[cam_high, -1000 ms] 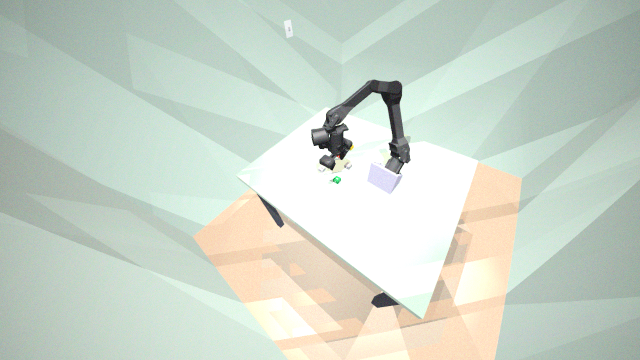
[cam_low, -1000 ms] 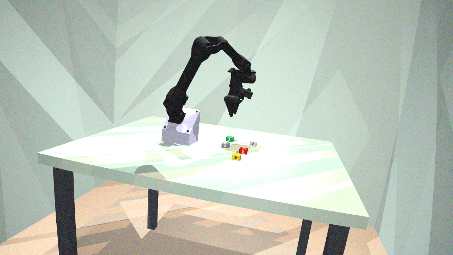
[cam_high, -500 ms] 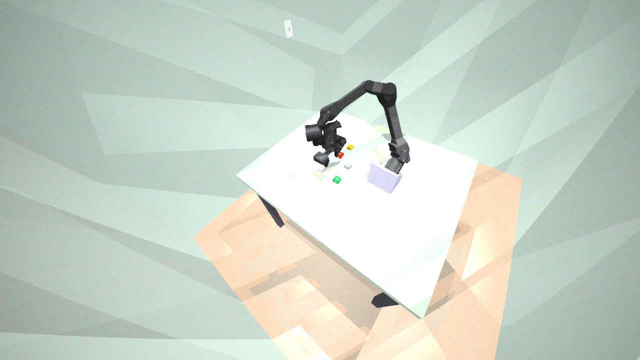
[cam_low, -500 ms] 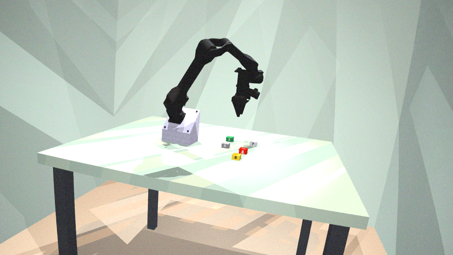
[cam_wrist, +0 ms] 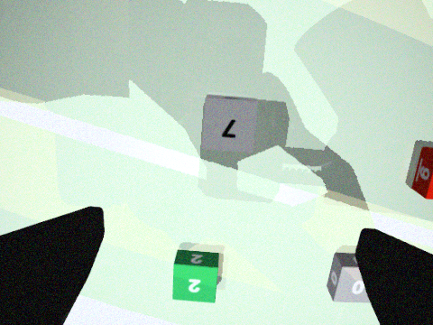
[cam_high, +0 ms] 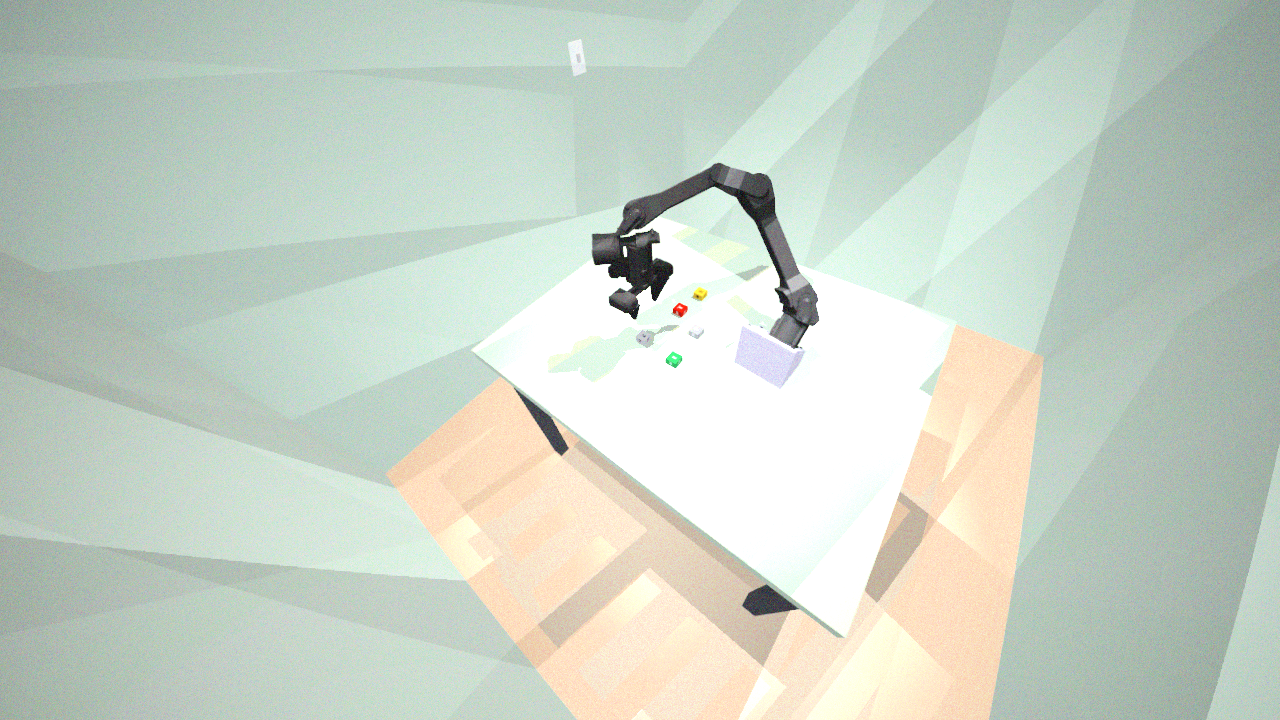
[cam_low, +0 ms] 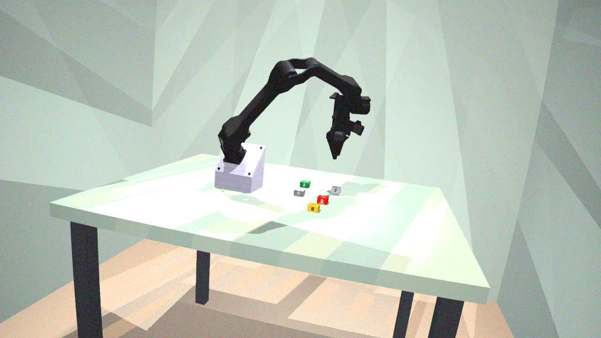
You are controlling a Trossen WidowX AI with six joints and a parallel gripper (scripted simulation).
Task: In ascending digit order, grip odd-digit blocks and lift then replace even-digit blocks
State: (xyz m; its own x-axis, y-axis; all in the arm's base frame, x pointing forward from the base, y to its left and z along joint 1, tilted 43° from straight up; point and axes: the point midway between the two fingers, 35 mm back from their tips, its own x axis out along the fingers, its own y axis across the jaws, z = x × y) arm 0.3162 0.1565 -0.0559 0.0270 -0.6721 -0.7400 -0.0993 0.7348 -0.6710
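The grey block marked 0 is 12 cm below my gripper tip, 11 cm to the right of it and 9 cm behind it. The rest, counted from my gripper tip: red block: 15 cm to the right, 12 cm below, 1 cm ahead; then white block marked 7: 12 cm below, 1 cm ahead; then green block: 12 cm below, 11 cm behind, 1 cm to the left.
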